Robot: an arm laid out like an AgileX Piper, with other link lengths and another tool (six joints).
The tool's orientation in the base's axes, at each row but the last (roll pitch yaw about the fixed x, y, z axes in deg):
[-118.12 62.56 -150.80]
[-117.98 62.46 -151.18]
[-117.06 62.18 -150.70]
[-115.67 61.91 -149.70]
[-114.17 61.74 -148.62]
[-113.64 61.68 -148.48]
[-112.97 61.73 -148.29]
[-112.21 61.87 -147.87]
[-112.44 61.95 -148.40]
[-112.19 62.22 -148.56]
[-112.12 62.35 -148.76]
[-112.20 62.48 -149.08]
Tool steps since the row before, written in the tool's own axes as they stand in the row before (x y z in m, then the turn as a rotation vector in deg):
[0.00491 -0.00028 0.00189 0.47 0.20 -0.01]
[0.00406 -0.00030 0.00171 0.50 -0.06 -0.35]
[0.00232 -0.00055 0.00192 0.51 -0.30 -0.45]
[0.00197 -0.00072 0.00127 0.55 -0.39 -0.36]
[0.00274 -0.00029 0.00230 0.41 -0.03 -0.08]
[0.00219 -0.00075 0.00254 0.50 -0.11 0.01]
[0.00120 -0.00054 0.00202 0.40 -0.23 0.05]
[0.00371 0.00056 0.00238 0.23 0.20 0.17]
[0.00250 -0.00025 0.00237 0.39 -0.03 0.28]
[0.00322 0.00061 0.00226 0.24 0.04 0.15]
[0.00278 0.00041 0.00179 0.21 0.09 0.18]
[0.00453 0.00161 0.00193 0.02 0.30 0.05]
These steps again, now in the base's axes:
[-0.00060 -0.00240 -0.00465 -0.11 0.06 -0.50]
[-0.00043 -0.00212 -0.00385 -0.51 0.04 -0.34]
[0.00031 -0.00207 -0.00223 -0.70 -0.09 -0.23]
[-0.00014 -0.00177 -0.00169 -0.69 -0.22 -0.25]
[0.00056 -0.00226 -0.00273 -0.24 -0.08 -0.33]
[0.00074 -0.00263 -0.00209 -0.25 -0.21 -0.39]
[0.00082 -0.00193 -0.00119 -0.23 -0.30 -0.26]
[0.00064 -0.00195 -0.00394 0.14 -0.01 -0.32]
[0.00070 -0.00225 -0.00252 0.04 -0.29 -0.38]
[0.00076 -0.00172 -0.00351 0.04 -0.12 -0.26]
[0.00048 -0.00147 -0.00295 0.10 -0.09 -0.26]
[0.00050 -0.00108 -0.00504 0.18 0.19 -0.15]

